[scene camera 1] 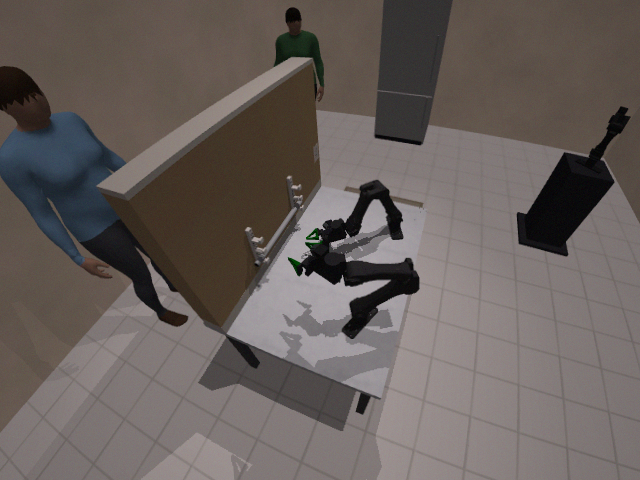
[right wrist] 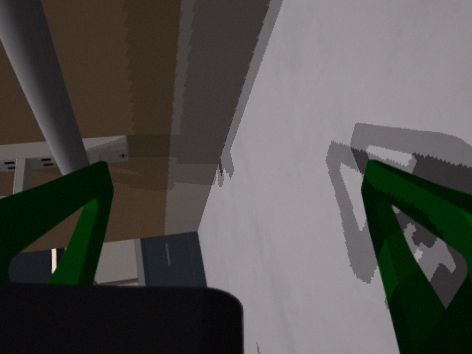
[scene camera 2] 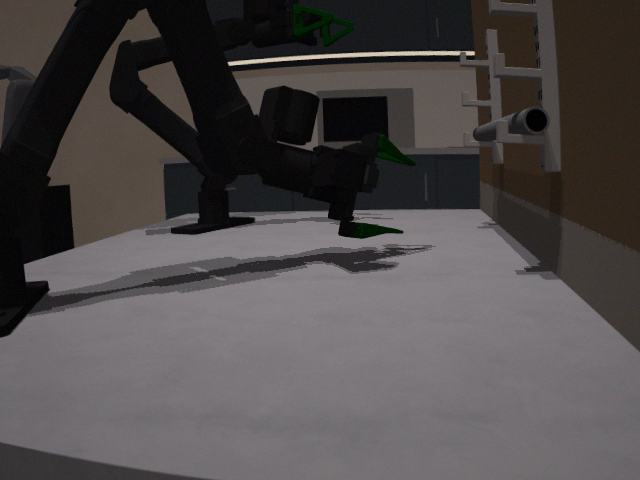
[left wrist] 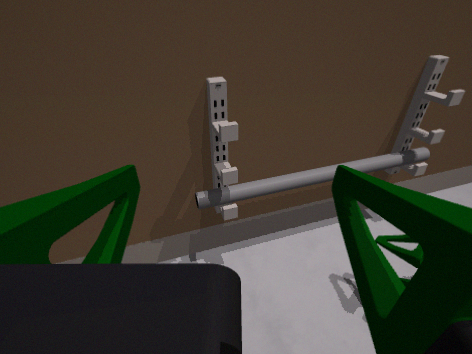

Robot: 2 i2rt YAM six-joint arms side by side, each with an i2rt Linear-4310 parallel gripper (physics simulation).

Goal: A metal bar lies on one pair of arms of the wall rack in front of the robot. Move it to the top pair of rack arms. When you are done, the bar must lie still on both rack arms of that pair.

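Observation:
The grey metal bar (scene camera 1: 279, 232) (scene camera 2: 511, 124) (left wrist: 310, 175) (right wrist: 40, 85) lies across the lowest pair of arms of the white wall rack (scene camera 1: 249, 240) (scene camera 2: 550, 93) (left wrist: 217, 95) (right wrist: 112, 147). The top arms (left wrist: 228, 132) (left wrist: 455, 97) are bare. My left gripper (scene camera 1: 303, 254) (scene camera 2: 338, 25) (left wrist: 235, 176) is open and empty, high above the table, in front of the rack and apart from it. My right gripper (scene camera 2: 408, 197) (right wrist: 237, 175) is open and empty, low above the table, lower than the bar and apart from it; one finger is hidden in scene camera 1.
The brown wall panel (scene camera 1: 227, 180) (left wrist: 125, 60) stands behind the rack, along the edge of the white table (scene camera 1: 320, 310) (scene camera 2: 310, 361). The two grippers are close together in scene camera 1. A person in blue (scene camera 1: 67, 170) and one in green (scene camera 1: 297, 46) stand beyond the panel.

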